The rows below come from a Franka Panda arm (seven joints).
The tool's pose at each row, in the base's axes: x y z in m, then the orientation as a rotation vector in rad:
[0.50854 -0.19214 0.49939 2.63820 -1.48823 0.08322]
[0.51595 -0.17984 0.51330 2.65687 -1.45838 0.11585]
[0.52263 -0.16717 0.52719 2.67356 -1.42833 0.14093]
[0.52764 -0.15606 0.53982 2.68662 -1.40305 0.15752]
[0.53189 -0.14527 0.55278 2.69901 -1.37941 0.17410]
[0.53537 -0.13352 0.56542 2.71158 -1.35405 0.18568]
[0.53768 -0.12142 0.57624 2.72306 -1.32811 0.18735]
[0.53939 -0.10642 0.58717 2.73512 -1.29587 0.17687]
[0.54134 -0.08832 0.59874 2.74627 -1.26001 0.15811]
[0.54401 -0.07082 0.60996 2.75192 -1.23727 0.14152]
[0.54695 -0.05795 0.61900 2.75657 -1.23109 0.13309]
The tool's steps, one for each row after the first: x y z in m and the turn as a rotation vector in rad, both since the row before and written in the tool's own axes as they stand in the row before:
[-0.00519 -0.01168 -0.01538 0.01417 0.01808 -0.02184]
[-0.00536 -0.01158 -0.01534 0.01048 0.01443 -0.02163]
[-0.00469 -0.00967 -0.01388 0.00684 0.00984 -0.01807]
[-0.00451 -0.00902 -0.01417 0.00718 0.00957 -0.01688]
[-0.00548 -0.00914 -0.01401 0.00525 0.00696 -0.01813]
[-0.00647 -0.00866 -0.01233 0.00100 0.00188 -0.01859]
[-0.00889 -0.01009 -0.01291 -0.00451 -0.00398 -0.02308]
[-0.01082 -0.01234 -0.01400 -0.00879 -0.00778 -0.02548]
[-0.00975 -0.01267 -0.01356 -0.00799 -0.00723 -0.01606]
[-0.00634 -0.01003 -0.01074 -0.00074 -0.00548 -0.00525]

